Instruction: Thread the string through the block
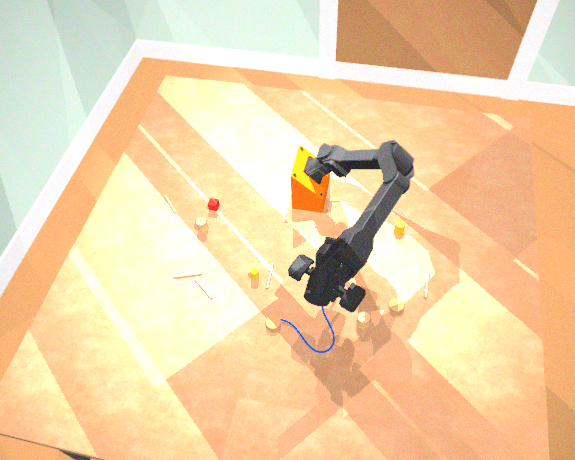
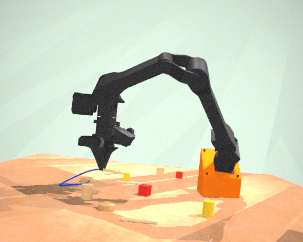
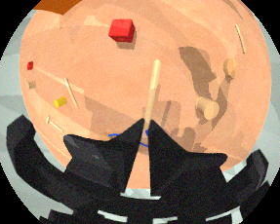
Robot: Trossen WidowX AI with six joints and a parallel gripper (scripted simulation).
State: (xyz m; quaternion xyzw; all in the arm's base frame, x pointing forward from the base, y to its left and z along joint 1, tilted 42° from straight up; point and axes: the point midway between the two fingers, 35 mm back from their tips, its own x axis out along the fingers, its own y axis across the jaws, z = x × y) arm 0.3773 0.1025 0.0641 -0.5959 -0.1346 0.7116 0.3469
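Right now my gripper tip is 70 mm short of the round wooden button, 120 mm to the left of it and 60 mm above it. Round my gripper tip: red cube: 130 mm behind, 10 mm to the right, 50 mm below; then loose stick: 150 mm behind, 250 mm to the left, 60 mm below; then thin wooden stick: 10 mm behind.
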